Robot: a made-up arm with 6 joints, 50 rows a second.
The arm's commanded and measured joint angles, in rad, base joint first. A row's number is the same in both.
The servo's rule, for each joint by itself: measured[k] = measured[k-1] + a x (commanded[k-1-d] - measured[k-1]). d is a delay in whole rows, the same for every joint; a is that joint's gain. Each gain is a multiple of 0.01, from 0.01 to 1. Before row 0 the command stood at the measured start. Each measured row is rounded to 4 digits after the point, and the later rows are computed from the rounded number. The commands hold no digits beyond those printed.
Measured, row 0:
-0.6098 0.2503 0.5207 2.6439 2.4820 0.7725
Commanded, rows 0 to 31:
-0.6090 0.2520 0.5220 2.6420 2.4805 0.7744
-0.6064 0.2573 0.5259 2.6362 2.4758 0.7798
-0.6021 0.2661 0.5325 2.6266 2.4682 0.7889
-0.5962 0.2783 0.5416 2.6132 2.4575 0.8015
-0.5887 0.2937 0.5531 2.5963 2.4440 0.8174
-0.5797 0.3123 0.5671 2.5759 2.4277 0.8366
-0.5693 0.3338 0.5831 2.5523 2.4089 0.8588
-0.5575 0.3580 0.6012 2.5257 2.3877 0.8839
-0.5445 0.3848 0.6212 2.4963 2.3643 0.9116
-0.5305 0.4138 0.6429 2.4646 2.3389 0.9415
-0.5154 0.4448 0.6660 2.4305 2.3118 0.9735
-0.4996 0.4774 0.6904 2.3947 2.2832 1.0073
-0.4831 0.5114 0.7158 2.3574 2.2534 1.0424
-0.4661 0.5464 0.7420 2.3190 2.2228 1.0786
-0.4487 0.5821 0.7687 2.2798 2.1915 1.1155
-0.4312 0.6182 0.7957 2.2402 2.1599 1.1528
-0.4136 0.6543 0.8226 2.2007 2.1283 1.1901
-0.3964 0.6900 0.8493 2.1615 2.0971 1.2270
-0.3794 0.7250 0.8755 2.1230 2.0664 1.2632
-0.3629 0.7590 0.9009 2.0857 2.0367 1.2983
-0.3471 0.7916 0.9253 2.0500 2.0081 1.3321
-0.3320 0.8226 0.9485 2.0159 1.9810 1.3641
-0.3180 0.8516 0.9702 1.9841 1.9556 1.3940
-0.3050 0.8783 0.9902 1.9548 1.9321 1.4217
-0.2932 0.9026 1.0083 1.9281 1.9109 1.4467
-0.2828 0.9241 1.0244 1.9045 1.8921 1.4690
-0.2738 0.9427 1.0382 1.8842 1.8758 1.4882
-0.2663 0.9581 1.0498 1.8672 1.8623 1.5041
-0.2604 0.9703 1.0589 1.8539 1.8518 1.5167
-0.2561 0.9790 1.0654 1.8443 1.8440 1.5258
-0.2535 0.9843 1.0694 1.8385 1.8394 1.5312
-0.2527 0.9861 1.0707 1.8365 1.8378 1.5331
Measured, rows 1 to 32:
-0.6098 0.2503 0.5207 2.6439 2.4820 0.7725
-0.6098 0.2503 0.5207 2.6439 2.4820 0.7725
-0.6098 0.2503 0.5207 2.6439 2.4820 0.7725
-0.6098 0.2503 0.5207 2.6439 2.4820 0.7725
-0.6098 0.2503 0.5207 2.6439 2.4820 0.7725
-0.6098 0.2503 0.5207 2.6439 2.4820 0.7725
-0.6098 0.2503 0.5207 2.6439 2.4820 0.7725
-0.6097 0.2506 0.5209 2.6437 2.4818 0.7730
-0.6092 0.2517 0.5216 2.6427 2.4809 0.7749
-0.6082 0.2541 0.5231 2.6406 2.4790 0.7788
-0.6065 0.2582 0.5257 2.6370 2.4758 0.7852
-0.6040 0.2642 0.5295 2.6317 2.4710 0.7942
-0.6006 0.2724 0.5348 2.6244 2.4645 0.8061
-0.5962 0.2828 0.5416 2.6150 2.4562 0.8209
-0.5908 0.2956 0.5499 2.6034 2.4459 0.8385
-0.5843 0.3108 0.5599 2.5895 2.4337 0.8590
-0.5768 0.3283 0.5715 2.5733 2.4195 0.8821
-0.5682 0.3481 0.5847 2.5547 2.4033 0.9077
-0.5586 0.3701 0.5995 2.5339 2.3853 0.9356
-0.5480 0.3941 0.6158 2.5110 2.3655 0.9655
-0.5365 0.4200 0.6335 2.4860 2.3441 0.9972
-0.5242 0.4476 0.6524 2.4592 2.3212 1.0303
-0.5112 0.4766 0.6725 2.4307 2.2970 1.0646
-0.4975 0.5068 0.6935 2.4008 2.2717 1.0997
-0.4833 0.5379 0.7153 2.3697 2.2455 1.1353
-0.4688 0.5697 0.7377 2.3376 2.2186 1.1711
-0.4540 0.6019 0.7605 2.3049 2.1913 1.2067
-0.4390 0.6341 0.7836 2.2718 2.1638 1.2418
-0.4240 0.6661 0.8067 2.2385 2.1364 1.2760
-0.4092 0.6976 0.8296 2.2054 2.1093 1.3090
-0.3946 0.7283 0.8521 2.1728 2.0827 1.3406
-0.3804 0.7579 0.8740 2.1410 2.0569 1.3703
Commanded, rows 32 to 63:
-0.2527 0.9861 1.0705 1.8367 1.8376 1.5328
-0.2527 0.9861 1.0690 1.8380 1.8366 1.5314
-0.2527 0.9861 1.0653 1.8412 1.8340 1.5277
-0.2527 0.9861 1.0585 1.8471 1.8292 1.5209
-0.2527 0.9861 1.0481 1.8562 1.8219 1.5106
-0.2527 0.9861 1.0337 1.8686 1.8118 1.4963
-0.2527 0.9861 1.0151 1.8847 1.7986 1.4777
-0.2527 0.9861 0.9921 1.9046 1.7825 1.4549
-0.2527 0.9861 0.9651 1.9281 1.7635 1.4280
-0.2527 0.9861 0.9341 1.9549 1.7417 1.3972
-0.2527 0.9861 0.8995 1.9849 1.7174 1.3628
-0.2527 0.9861 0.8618 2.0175 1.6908 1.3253
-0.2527 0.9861 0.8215 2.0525 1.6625 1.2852
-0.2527 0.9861 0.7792 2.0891 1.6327 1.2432
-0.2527 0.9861 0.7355 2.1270 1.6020 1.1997
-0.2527 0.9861 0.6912 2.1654 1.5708 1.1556
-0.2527 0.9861 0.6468 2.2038 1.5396 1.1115
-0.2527 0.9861 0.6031 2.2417 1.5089 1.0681
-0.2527 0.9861 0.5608 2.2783 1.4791 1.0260
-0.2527 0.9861 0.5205 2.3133 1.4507 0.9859
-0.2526 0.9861 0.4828 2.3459 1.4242 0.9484
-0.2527 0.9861 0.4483 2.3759 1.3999 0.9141
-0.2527 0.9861 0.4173 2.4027 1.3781 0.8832
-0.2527 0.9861 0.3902 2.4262 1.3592 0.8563
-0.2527 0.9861 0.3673 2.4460 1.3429 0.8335
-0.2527 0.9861 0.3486 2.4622 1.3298 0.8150
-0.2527 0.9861 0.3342 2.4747 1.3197 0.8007
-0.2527 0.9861 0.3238 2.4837 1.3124 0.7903
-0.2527 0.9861 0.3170 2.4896 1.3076 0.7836
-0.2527 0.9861 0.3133 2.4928 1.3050 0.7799
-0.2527 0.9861 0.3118 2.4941 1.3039 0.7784
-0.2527 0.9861 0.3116 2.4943 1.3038 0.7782
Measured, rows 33 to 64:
-0.3667 0.7862 0.8951 2.1103 2.0322 1.3979
-0.3537 0.8128 0.9151 2.0809 2.0087 1.4232
-0.3415 0.8375 0.9340 2.0531 1.9867 1.4459
-0.3301 0.8601 0.9515 2.0272 1.9665 1.4657
-0.3197 0.8803 0.9674 2.0034 1.9481 1.4825
-0.3104 0.8980 0.9817 1.9820 1.9318 1.4961
-0.3023 0.9130 0.9942 1.9631 1.9177 1.5065
-0.2954 0.9254 1.0049 1.9467 1.9057 1.5139
-0.2894 0.9357 1.0139 1.9326 1.8953 1.5188
-0.2843 0.9443 1.0211 1.9207 1.8861 1.5213
-0.2799 0.9514 1.0263 1.9111 1.8776 1.5212
-0.2761 0.9573 1.0294 1.9040 1.8692 1.5182
-0.2728 0.9622 1.0300 1.8994 1.8606 1.5121
-0.2700 0.9663 1.0279 1.8975 1.8513 1.5025
-0.2676 0.9697 1.0229 1.8984 1.8410 1.4892
-0.2655 0.9725 1.0148 1.9023 1.8294 1.4721
-0.2637 0.9748 1.0035 1.9091 1.8162 1.4511
-0.2622 0.9767 0.9889 1.9190 1.8014 1.4264
-0.2609 0.9783 0.9711 1.9318 1.7848 1.3981
-0.2598 0.9796 0.9502 1.9475 1.7665 1.3665
-0.2588 0.9807 0.9263 1.9659 1.7464 1.3320
-0.2579 0.9816 0.8996 1.9868 1.7247 1.2950
-0.2572 0.9824 0.8704 2.0100 1.7016 1.2560
-0.2566 0.9830 0.8391 2.0352 1.6773 1.2155
-0.2561 0.9835 0.8061 2.0620 1.6520 1.1742
-0.2556 0.9839 0.7718 2.0901 1.6261 1.1327
-0.2552 0.9843 0.7366 2.1191 1.5998 1.0916
-0.2548 0.9846 0.7011 2.1486 1.5735 1.0515
-0.2545 0.9849 0.6657 2.1781 1.5475 1.0130
-0.2542 0.9851 0.6309 2.2073 1.5221 0.9767
-0.2540 0.9853 0.5972 2.2358 1.4977 0.9430
-0.2538 0.9854 0.5650 2.2631 1.4745 0.9123

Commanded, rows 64 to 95:
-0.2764 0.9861 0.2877 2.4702 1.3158 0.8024
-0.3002 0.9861 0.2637 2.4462 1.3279 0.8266
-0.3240 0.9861 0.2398 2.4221 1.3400 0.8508
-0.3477 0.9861 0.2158 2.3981 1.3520 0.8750
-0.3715 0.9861 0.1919 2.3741 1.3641 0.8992
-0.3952 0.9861 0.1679 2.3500 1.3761 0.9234
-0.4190 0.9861 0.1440 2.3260 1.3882 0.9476
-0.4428 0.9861 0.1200 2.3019 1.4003 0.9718
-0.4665 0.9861 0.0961 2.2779 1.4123 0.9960
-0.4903 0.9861 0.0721 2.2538 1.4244 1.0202
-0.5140 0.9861 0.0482 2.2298 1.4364 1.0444
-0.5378 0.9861 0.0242 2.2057 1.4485 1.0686
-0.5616 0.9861 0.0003 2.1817 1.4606 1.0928
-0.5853 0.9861 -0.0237 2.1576 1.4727 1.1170
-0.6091 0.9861 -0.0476 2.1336 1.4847 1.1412
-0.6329 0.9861 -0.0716 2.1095 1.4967 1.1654
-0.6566 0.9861 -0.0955 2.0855 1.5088 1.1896
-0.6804 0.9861 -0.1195 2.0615 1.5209 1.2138
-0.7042 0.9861 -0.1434 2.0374 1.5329 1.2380
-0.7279 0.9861 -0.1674 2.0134 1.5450 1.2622
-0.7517 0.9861 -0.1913 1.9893 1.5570 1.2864
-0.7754 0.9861 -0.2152 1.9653 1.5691 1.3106
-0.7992 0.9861 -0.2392 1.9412 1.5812 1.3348
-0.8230 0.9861 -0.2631 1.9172 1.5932 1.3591
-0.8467 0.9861 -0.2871 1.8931 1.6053 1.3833
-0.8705 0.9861 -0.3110 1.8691 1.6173 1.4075
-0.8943 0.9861 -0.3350 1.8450 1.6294 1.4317
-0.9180 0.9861 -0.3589 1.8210 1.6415 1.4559
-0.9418 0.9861 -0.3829 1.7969 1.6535 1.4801
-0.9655 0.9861 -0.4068 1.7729 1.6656 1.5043
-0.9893 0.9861 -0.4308 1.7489 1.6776 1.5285
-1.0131 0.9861 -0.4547 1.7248 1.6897 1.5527
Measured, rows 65 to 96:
-0.2536 0.9855 0.5347 2.2890 1.4528 0.8851
-0.2535 0.9856 0.5066 2.3131 1.4328 0.8615
-0.2534 0.9857 0.4810 2.3353 1.4147 0.8416
-0.2533 0.9858 0.4580 2.3554 1.3986 0.8254
-0.2532 0.9859 0.4377 2.3733 1.3846 0.8127
-0.2531 0.9859 0.4201 2.3890 1.3725 0.8031
-0.2530 0.9859 0.4049 2.4027 1.3622 0.7961
-0.2563 0.9859 0.3885 2.4115 1.3552 0.7979
-0.2624 0.9859 0.3710 2.4160 1.3511 0.8059
-0.2710 0.9859 0.3526 2.4168 1.3494 0.8185
-0.2817 0.9859 0.3334 2.4144 1.3498 0.8343
-0.2943 0.9859 0.3136 2.4092 1.3519 0.8525
-0.3084 0.9859 0.2932 2.4015 1.3555 0.8724
-0.3239 0.9859 0.2723 2.3917 1.3604 0.8935
-0.3405 0.9859 0.2510 2.3800 1.3664 0.9154
-0.3581 0.9859 0.2293 2.3667 1.3733 0.9380
-0.3766 0.9859 0.2073 2.3520 1.3810 0.9610
-0.3958 0.9859 0.1850 2.3361 1.3893 0.9844
-0.4157 0.9859 0.1625 2.3191 1.3982 1.0080
-0.4361 0.9859 0.1398 2.3012 1.4076 1.0317
-0.4570 0.9859 0.1169 2.2825 1.4174 1.0556
-0.4783 0.9859 0.0939 2.2631 1.4275 1.0796
-0.4999 0.9859 0.0707 2.2431 1.4379 1.1036
-0.5218 0.9859 0.0474 2.2226 1.4485 1.1277
-0.5440 0.9859 0.0240 2.2017 1.4594 1.1518
-0.5664 0.9859 0.0006 2.1803 1.4704 1.1759
-0.5890 0.9859 -0.0229 2.1586 1.4816 1.2001
-0.6118 0.9859 -0.0465 2.1366 1.4929 1.2243
-0.6347 0.9859 -0.0701 2.1143 1.5043 1.2485
-0.6577 0.9859 -0.0938 2.0918 1.5158 1.2727
-0.6808 0.9859 -0.1175 2.0691 1.5274 1.2969
-0.7040 0.9859 -0.1412 2.0462 1.5391 1.3211

